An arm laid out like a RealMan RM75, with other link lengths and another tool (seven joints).
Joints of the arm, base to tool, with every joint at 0 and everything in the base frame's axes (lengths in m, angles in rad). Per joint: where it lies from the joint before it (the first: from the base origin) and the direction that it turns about. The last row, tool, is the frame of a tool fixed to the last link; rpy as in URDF.
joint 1: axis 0 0 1 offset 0.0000 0.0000 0.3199
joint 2: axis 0 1 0 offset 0.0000 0.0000 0.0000
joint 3: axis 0 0 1 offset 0.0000 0.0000 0.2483
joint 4: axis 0 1 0 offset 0.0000 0.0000 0.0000
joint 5: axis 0 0 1 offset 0.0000 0.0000 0.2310
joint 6: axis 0 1 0 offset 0.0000 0.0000 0.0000
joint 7: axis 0 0 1 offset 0.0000 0.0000 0.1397
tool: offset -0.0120 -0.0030 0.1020 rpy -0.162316 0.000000 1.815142
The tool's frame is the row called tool.
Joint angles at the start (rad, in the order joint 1, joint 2, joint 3, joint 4, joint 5, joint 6, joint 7):
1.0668, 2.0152, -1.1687, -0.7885, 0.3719, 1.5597, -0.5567
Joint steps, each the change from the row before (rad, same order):
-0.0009, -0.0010, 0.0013, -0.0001, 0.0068, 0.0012, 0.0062
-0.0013, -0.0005, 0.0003, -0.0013, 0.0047, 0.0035, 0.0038
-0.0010, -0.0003, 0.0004, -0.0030, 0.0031, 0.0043, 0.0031
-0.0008, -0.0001, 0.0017, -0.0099, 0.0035, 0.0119, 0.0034
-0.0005, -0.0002, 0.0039, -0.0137, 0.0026, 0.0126, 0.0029
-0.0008, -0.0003, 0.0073, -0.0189, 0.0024, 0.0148, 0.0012
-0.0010, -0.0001, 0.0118, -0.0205, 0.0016, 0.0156, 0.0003
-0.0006, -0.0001, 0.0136, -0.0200, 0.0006, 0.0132, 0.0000
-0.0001, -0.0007, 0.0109, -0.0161, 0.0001, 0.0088, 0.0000
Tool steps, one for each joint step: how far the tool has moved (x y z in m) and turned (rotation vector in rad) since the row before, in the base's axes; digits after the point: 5 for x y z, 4 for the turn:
-0.00074, -0.00037, -0.00031, 0.0026, 0.0075, -0.0075
-0.00036, -0.00088, -0.00018, -0.0004, 0.0044, -0.0057
-0.00060, -0.00068, 0.00015, -0.0003, 0.0031, -0.0038
-0.00213, -0.00118, 0.00094, -0.0023, 0.0041, -0.0029
-0.00307, -0.00044, 0.00171, 0.0001, 0.0053, -0.0003
-0.00418, 0.00009, 0.00266, 0.0018, 0.0078, 0.0025
-0.00448, 0.00033, 0.00320, 0.0036, 0.0105, 0.0021
-0.00447, 0.00097, 0.00347, 0.0063, 0.0112, 0.0029
-0.00364, 0.00140, 0.00323, 0.0073, 0.0086, 0.0037

